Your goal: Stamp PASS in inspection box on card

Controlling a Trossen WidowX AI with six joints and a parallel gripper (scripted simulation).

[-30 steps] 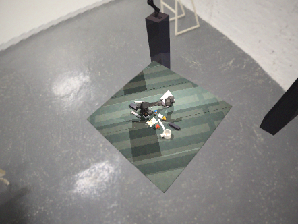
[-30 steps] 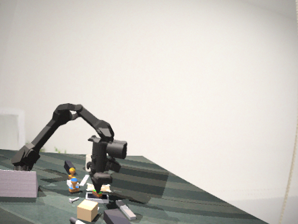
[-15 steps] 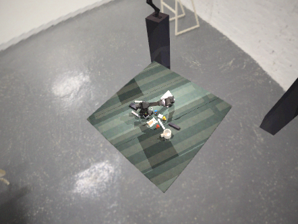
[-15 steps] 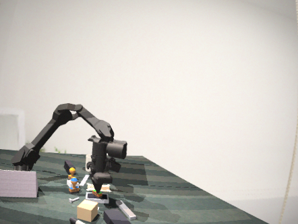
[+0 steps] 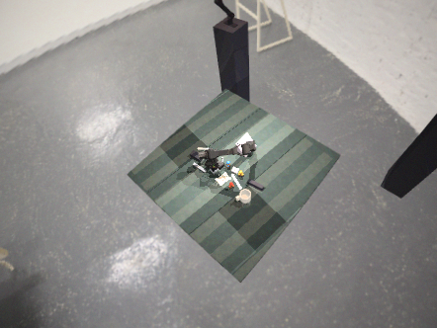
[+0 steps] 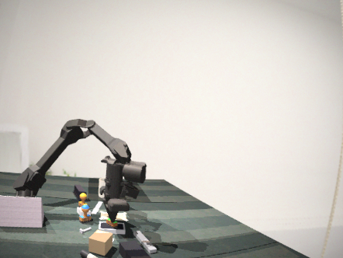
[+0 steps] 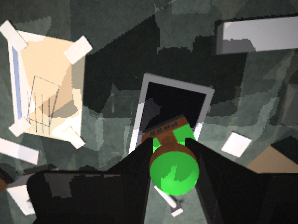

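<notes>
My gripper tip is now right at the pass stamp. Also, from my gripper tip: blue-knobbed stamp 80 mm to the left, 80 mm behind, 20 mm below; then ink pad 30 mm below; then cream card 120 mm to the left, 40 mm below, 40 mm ahead.
</notes>
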